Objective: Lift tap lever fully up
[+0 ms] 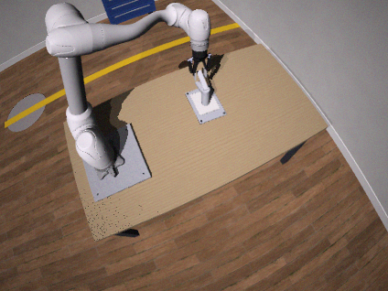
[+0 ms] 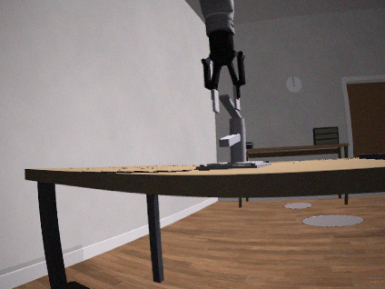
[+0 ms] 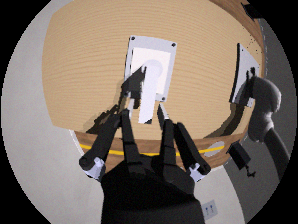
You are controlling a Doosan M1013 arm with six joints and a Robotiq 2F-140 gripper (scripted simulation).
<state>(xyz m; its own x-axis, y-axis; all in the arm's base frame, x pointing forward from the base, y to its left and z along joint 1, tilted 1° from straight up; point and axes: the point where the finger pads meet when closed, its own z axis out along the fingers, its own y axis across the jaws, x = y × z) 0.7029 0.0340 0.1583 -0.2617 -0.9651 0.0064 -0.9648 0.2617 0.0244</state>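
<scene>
Right now my hand is 30 mm to the left of the lever, 20 mm above it and 10 mm past it.
</scene>
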